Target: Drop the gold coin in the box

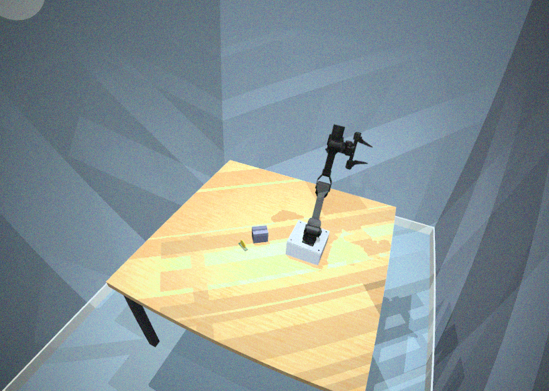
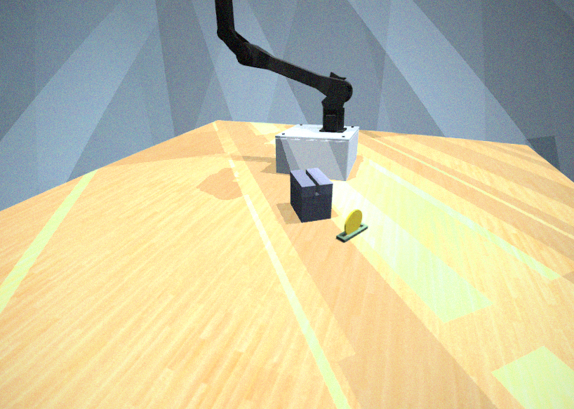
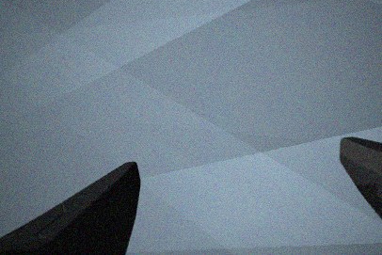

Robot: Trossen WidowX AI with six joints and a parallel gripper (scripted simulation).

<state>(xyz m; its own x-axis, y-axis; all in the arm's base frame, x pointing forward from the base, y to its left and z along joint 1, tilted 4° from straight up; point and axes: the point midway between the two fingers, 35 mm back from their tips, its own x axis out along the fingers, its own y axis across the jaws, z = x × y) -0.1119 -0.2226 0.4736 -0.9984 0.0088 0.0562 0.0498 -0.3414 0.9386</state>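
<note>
Right now the gold coin is 53 cm below my gripper tip, 51 cm ahead of it and 36 cm to the left of it.
</note>
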